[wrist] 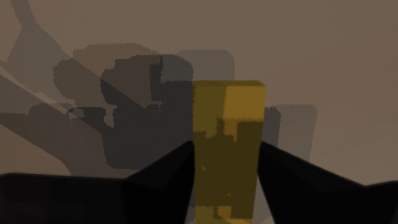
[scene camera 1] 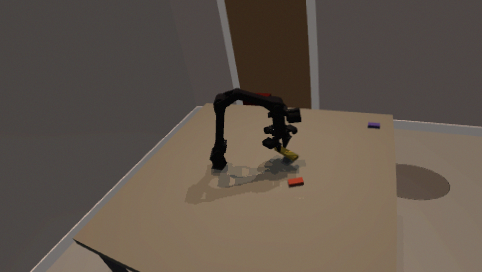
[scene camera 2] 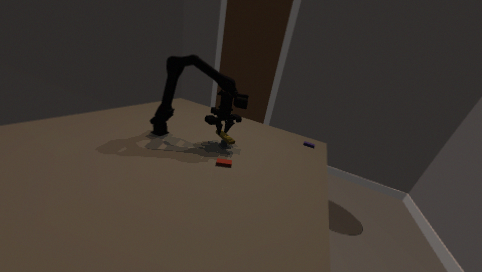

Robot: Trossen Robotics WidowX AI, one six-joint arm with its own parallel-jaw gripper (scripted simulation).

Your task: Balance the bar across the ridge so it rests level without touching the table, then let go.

Scene:
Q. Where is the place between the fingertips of my gripper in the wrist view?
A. At 225, 149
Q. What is my gripper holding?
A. A yellow bar.

